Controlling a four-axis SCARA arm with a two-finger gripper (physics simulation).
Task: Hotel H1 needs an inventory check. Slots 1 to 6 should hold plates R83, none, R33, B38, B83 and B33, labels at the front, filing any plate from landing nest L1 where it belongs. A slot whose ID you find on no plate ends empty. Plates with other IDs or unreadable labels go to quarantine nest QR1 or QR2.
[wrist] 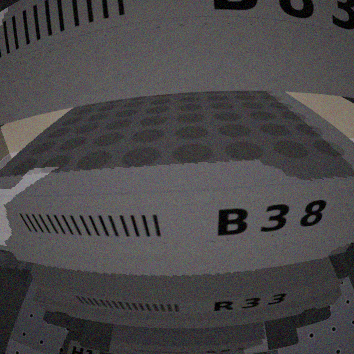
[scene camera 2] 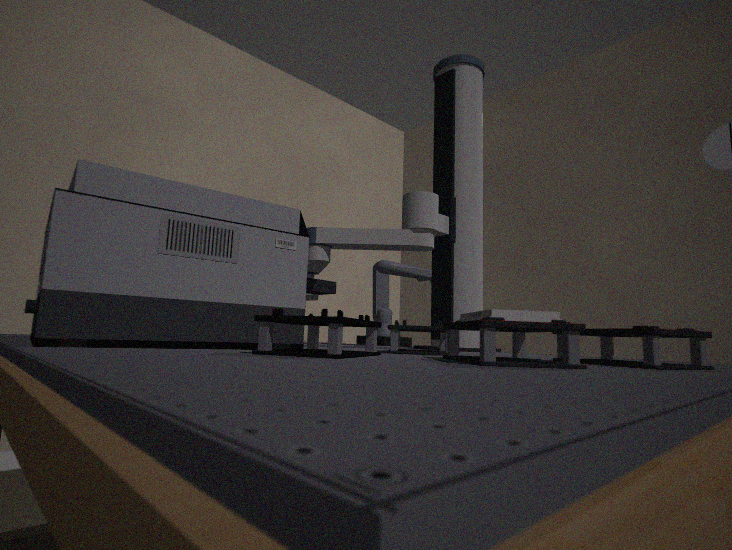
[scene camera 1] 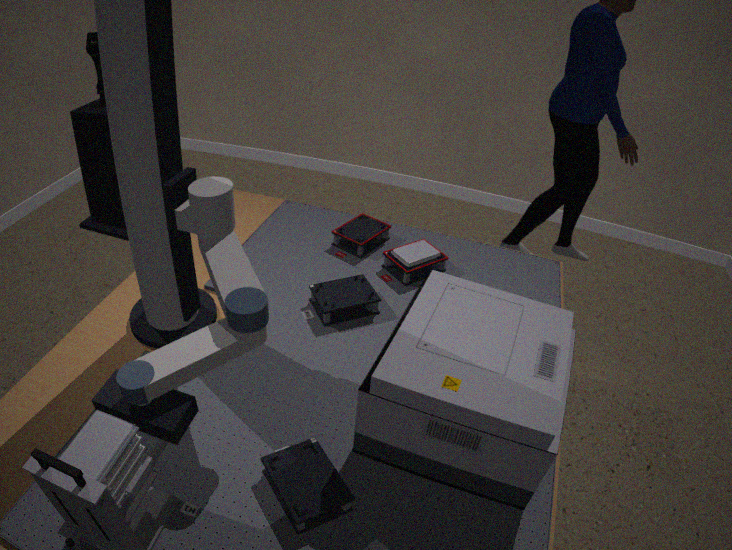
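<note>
Hotel H1 stands at the lower left. In the wrist view, plates B83, B38 and R33 sit stacked with labels facing the camera; a label below R33 is too cut off to read. My gripper is beside the hotel's top, shut on a plate that is mostly hidden; its label does not show. A white plate lies on a red-rimmed quarantine nest; the other red-rimmed nest holds no plate. Two dark nests hold no plate; their labels are unreadable.
A large grey instrument with a lid stands at the right of the bench in scene camera 1. The arm's column rises at the bench's edge. A person in a blue top walks beyond the bench.
</note>
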